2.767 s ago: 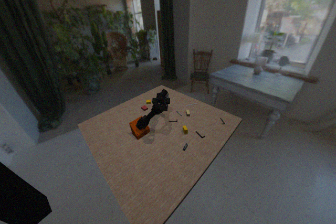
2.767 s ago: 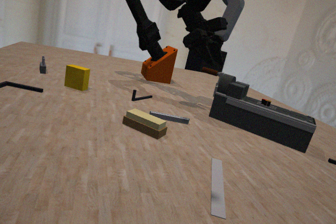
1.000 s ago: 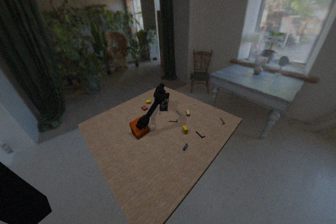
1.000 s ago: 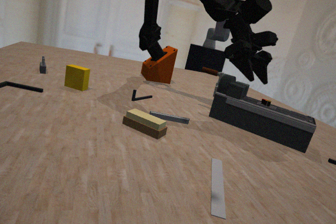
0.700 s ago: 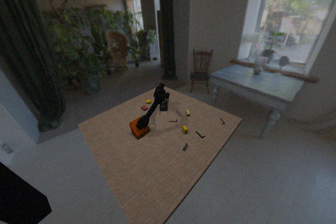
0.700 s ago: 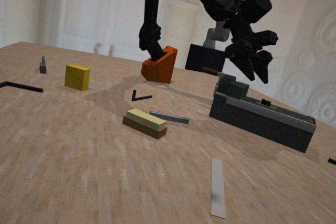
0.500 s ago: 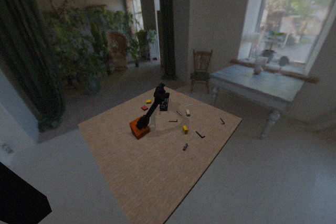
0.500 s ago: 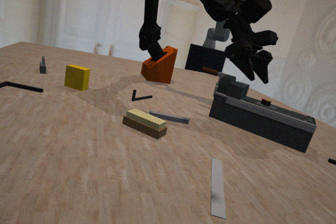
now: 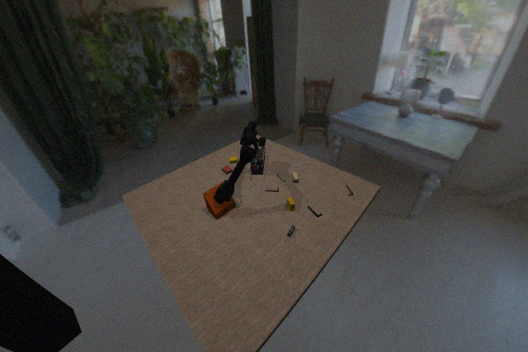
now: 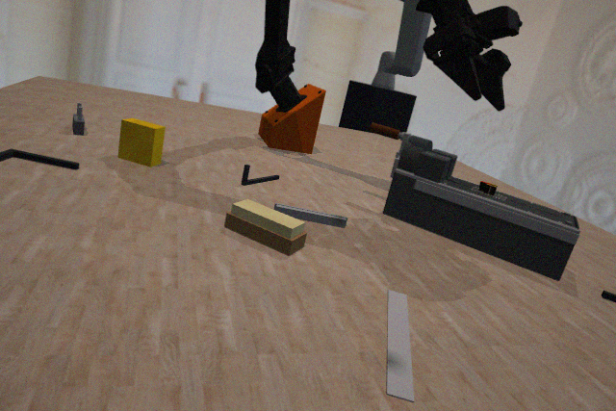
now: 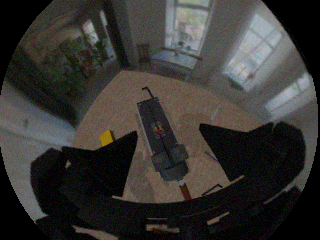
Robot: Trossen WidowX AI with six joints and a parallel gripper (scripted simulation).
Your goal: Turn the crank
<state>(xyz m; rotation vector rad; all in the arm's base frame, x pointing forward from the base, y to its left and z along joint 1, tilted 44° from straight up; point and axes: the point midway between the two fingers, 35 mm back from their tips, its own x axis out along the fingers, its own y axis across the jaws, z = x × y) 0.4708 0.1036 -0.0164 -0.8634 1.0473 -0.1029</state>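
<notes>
Now: gripper tip 120 mm past the brown crank handle, 80 mm to the left of it and 80 mm above it. Also, from my gripper tip: red pointer 120 mm below, 20 mm to the left, 20 mm ahead; then red block 190 mm below, 180 mm to the left, 180 mm behind; then grey bar 240 mm to the right, 190 mm below, 30 mm behind.
</notes>
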